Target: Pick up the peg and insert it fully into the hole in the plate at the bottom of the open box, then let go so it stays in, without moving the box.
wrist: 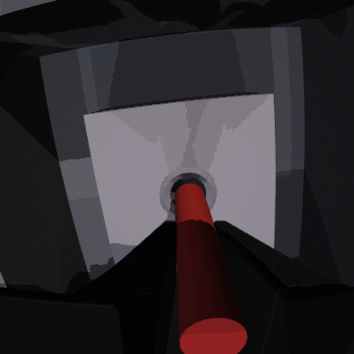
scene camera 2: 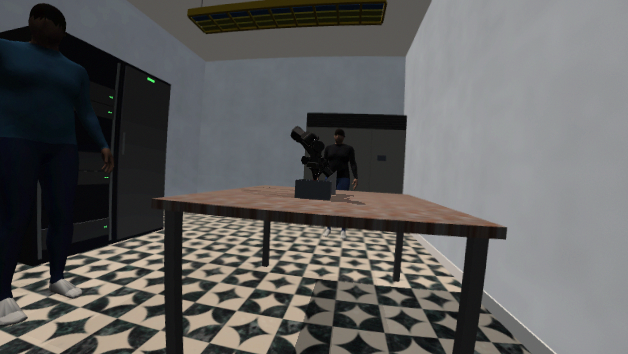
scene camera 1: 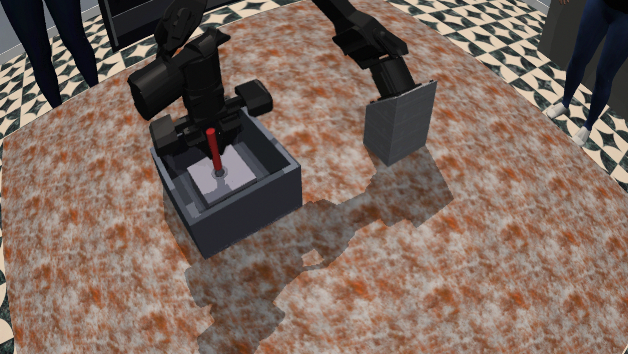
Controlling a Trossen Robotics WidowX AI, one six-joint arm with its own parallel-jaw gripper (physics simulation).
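Frame: origin at the arm's base, x right, y ahead, z up, level; metres.
Where they show: gripper, fingertip midpoint: (wrist: 194,231) (scene camera 2: 314,180) (scene camera 1: 215,155); arm's base, origin of the base link: (scene camera 2: 330,175) (scene camera 1: 400,92).
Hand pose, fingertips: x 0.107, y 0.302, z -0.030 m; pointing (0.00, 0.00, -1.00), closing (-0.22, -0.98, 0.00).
Observation:
Things, the pixels of their top centre, and the offset from my fingertips. Level surfaces: height alone.
- red peg, middle of its top: (wrist: 212,341) (scene camera 1: 210,131) dx +0.002, dy -0.001, dz +0.051 m
- pale plate, middle of its top: (wrist: 188,195) (scene camera 1: 219,171) dx +0.000, dy +0.000, dz -0.036 m
- open dark grey box, middle of its top: (wrist: 194,232) (scene camera 1: 215,155) (scene camera 2: 314,180) dx +0.000, dy +0.000, dz +0.001 m
- mottled table, its level: dz -0.097 m
The red peg (scene camera 1: 214,150) (wrist: 205,270) stands nearly upright, leaning slightly. My gripper (scene camera 1: 216,153) (wrist: 194,231) is inside the box and shut on the peg, with its fingertips above the plate. The peg's lower end is at the mouth of the hole (wrist: 187,178) in the pale plate (scene camera 1: 241,165) (wrist: 245,150). A dark crescent of the hole shows at its far and left side in the wrist view. Whether the tip is inside cannot be told for certain. The open dark grey box (scene camera 1: 250,212) (scene camera 2: 313,190) (wrist: 175,65) sits on the table.
The gripper body (scene camera 1: 202,107) is over the box's back walls. To the right of the box, a grey block (scene camera 1: 400,125) is joined to a dark arm-like part (scene camera 1: 367,40). The mottled table (scene camera 1: 450,280) (scene camera 2: 380,210) carries the box. People stand beyond the table.

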